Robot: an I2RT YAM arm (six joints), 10 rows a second.
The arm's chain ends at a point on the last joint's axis. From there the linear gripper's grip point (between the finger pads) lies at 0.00 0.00 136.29 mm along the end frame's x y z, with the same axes.
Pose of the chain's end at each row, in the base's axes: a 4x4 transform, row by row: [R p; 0 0 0 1], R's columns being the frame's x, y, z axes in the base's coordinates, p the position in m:
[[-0.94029 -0.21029 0.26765 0.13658], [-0.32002 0.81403 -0.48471 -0.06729], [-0.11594 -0.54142 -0.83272 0.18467], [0 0 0 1]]
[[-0.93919 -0.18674 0.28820 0.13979], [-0.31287 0.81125 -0.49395 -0.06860], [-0.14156 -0.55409 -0.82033 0.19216], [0 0 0 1]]
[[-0.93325 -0.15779 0.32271 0.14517], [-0.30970 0.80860 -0.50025 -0.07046], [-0.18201 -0.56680 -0.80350 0.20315], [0 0 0 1]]
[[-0.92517 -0.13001 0.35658 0.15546], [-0.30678 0.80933 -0.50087 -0.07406], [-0.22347 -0.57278 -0.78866 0.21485], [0 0 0 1]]
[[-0.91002 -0.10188 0.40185 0.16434], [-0.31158 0.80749 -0.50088 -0.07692], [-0.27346 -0.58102 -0.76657 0.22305], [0 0 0 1]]
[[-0.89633 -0.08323 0.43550 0.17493], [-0.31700 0.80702 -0.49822 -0.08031], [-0.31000 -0.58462 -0.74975 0.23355], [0 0 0 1]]
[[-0.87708 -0.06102 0.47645 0.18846], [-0.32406 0.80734 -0.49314 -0.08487], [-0.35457 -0.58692 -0.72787 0.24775], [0 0 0 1]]
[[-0.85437 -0.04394 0.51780 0.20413], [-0.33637 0.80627 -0.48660 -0.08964], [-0.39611 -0.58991 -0.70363 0.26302], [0 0 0 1]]
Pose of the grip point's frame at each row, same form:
[[-0.94029 -0.21029 0.26765 0.17306], [-0.32002 0.81403 -0.48471 -0.13335], [-0.11594 -0.54142 -0.83272 0.07118], [0 0 0 1]]
[[-0.93919 -0.18674 0.28820 0.17907], [-0.31287 0.81125 -0.49395 -0.13592], [-0.14156 -0.55409 -0.82033 0.08036], [0 0 0 1]]
[[-0.93325 -0.15779 0.32271 0.18915], [-0.30970 0.80860 -0.50025 -0.13864], [-0.18201 -0.56680 -0.80350 0.09364], [0 0 0 1]]
[[-0.92517 -0.13001 0.35658 0.20406], [-0.30678 0.80933 -0.50087 -0.14232], [-0.22347 -0.57278 -0.78866 0.10736], [0 0 0 1]]
[[-0.91002 -0.10188 0.40185 0.21911], [-0.31158 0.80749 -0.50088 -0.14518], [-0.27346 -0.58102 -0.76657 0.11857], [0 0 0 1]]
[[-0.89633 -0.08323 0.43550 0.23428], [-0.31700 0.80702 -0.49822 -0.14821], [-0.31000 -0.58462 -0.74975 0.13137], [0 0 0 1]]
[[-0.87708 -0.06102 0.47645 0.25340], [-0.32406 0.80734 -0.49314 -0.15208], [-0.35457 -0.58692 -0.72787 0.14855], [0 0 0 1]]
[[-0.85437 -0.04394 0.51780 0.27470], [-0.33637 0.80627 -0.48660 -0.15596], [-0.39611 -0.58991 -0.70363 0.16712], [0 0 0 1]]

